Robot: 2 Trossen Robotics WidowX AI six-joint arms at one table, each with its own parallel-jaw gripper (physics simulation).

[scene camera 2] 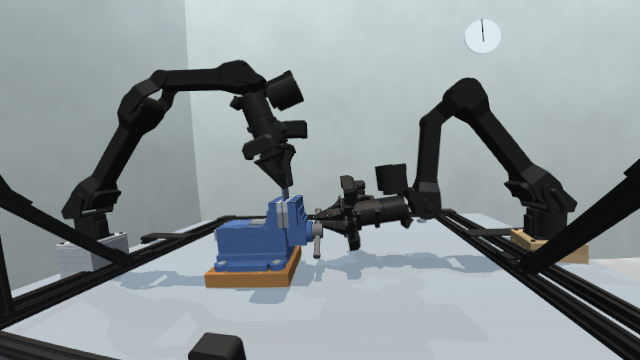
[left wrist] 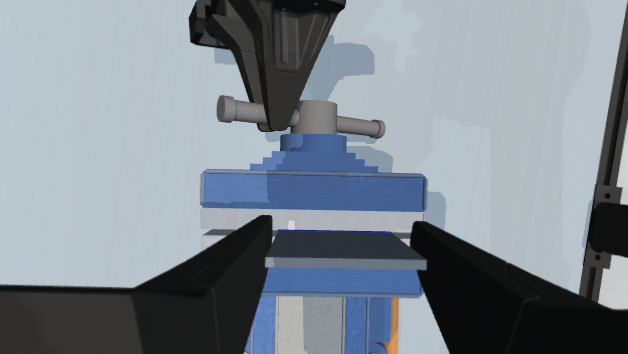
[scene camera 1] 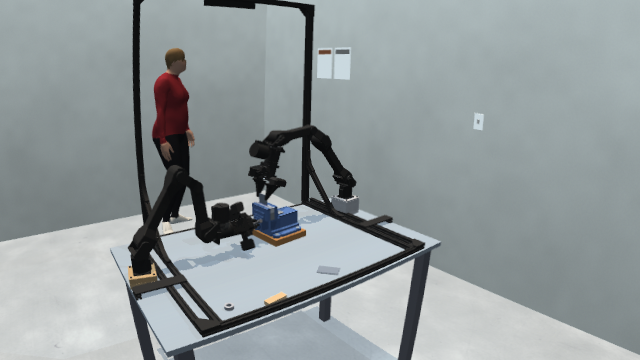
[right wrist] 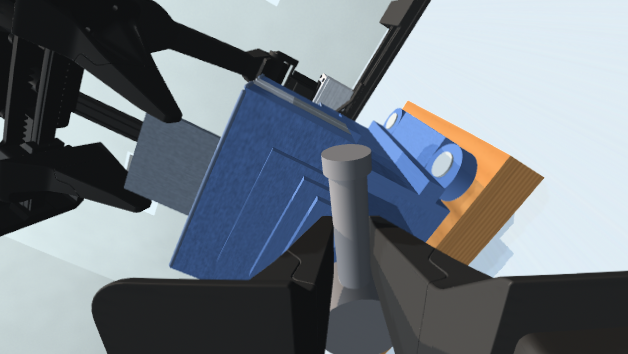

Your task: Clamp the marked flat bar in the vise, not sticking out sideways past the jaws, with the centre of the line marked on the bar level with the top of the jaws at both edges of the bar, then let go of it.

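Places are measured from the left arm's base along level axes (x ahead, y left, z up), in metres.
Where they show: left gripper, fingertip midpoint: [scene camera 2: 288, 187] [left wrist: 341, 229] [scene camera 1: 261, 198] [right wrist: 159, 166]; right gripper, fingertip midpoint: [scene camera 2: 313, 220] [left wrist: 272, 131] [scene camera 1: 258, 222] [right wrist: 349, 227]; left arm's base, origin of the base link: [scene camera 2: 93, 238] [scene camera 1: 345, 196] [right wrist: 313, 95]; right arm's base, origin of the base link: [scene camera 2: 545, 235] [scene camera 1: 141, 270].
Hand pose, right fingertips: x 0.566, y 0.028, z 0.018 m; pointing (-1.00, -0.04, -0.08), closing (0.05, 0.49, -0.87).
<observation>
Things, the pixels of their top centre, and the offset from my right fingertips. "spot": a spot on its surface instead.
- grey flat bar, middle of its top: [left wrist: 346, 263] [right wrist: 136, 147] [scene camera 2: 284, 180] [scene camera 1: 263, 194] dy -0.036, dx -0.053, dz +0.100 m
- vise handle, surface spot: [right wrist: 350, 200] spot: dy +0.016, dx +0.016, dz +0.012 m
- orange wooden base, middle of its top: [right wrist: 386, 199] [scene camera 2: 258, 257] [scene camera 1: 279, 229] dy -0.026, dx -0.129, dz -0.073 m
- grey plate, middle of its top: [scene camera 1: 328, 269] dy +0.335, dx -0.055, dz -0.098 m
- yellow block, middle of its top: [scene camera 1: 275, 297] dy +0.365, dx +0.221, dz -0.086 m
- small ring, middle of its top: [scene camera 1: 228, 305] dy +0.303, dx +0.359, dz -0.089 m
The grey flat bar [scene camera 1: 263, 198] [scene camera 2: 285, 193] [left wrist: 345, 246] [right wrist: 172, 162] stands upright between the jaws of the blue vise [scene camera 1: 286, 220] [scene camera 2: 252, 245] [left wrist: 315, 192], within their width. Its upper part sticks out above them. A thin strip of its blue line [left wrist: 335, 231] shows by the jaw gap in the left wrist view; its height at both edges cannot be told. My left gripper [scene camera 1: 263, 194] [scene camera 2: 286, 187] [left wrist: 341, 229] [right wrist: 159, 166] is shut on the bar's side edges above the jaws. My right gripper [scene camera 2: 314, 218] [left wrist: 272, 131] [right wrist: 349, 227] is shut on the vise handle [scene camera 2: 317, 245] [left wrist: 360, 126] [right wrist: 350, 200], which is slanted in the left wrist view.
The vise stands on an orange wooden base [scene camera 1: 280, 240] [scene camera 2: 247, 280] [right wrist: 500, 210]. A grey plate [scene camera 1: 328, 270], a yellow block [scene camera 1: 275, 299] and a small ring [scene camera 1: 229, 306] lie near the table's front edge in scene camera 1. Black frame rails border the table. A person [scene camera 1: 171, 105] stands behind it.
</observation>
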